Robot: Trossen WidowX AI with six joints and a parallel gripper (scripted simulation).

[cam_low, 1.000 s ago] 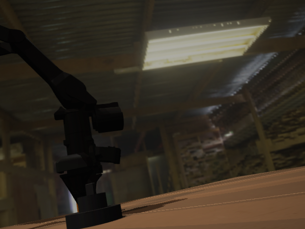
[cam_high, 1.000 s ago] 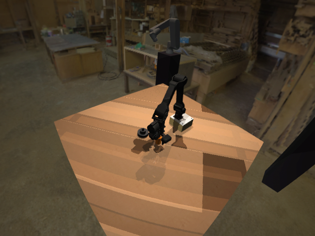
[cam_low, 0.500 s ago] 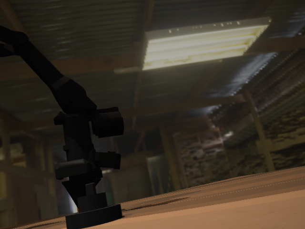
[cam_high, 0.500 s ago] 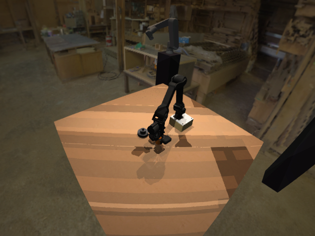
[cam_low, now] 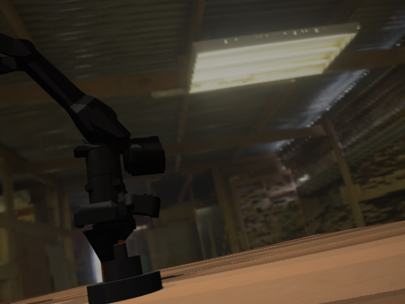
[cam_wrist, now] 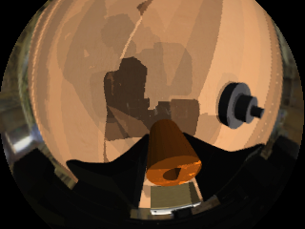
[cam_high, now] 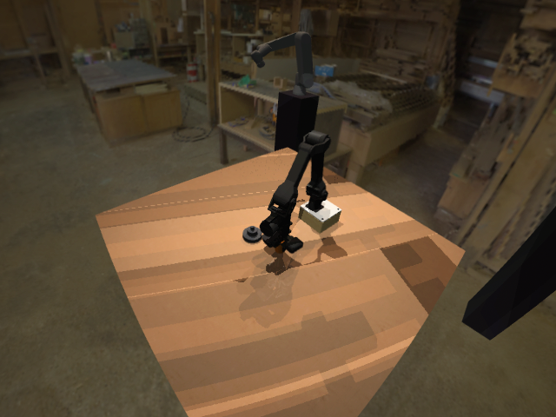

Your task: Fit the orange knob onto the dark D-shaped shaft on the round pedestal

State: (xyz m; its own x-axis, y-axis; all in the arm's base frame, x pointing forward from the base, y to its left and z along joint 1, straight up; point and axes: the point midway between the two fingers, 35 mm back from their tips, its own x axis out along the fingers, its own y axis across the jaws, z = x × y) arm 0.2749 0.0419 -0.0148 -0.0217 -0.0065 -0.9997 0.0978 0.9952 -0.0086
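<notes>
My gripper tip is now 14 cm to the left of the pedestal, 2 cm short of it and 1 cm below it. Also, from my gripper tip: orange knob 2 cm above.
</notes>
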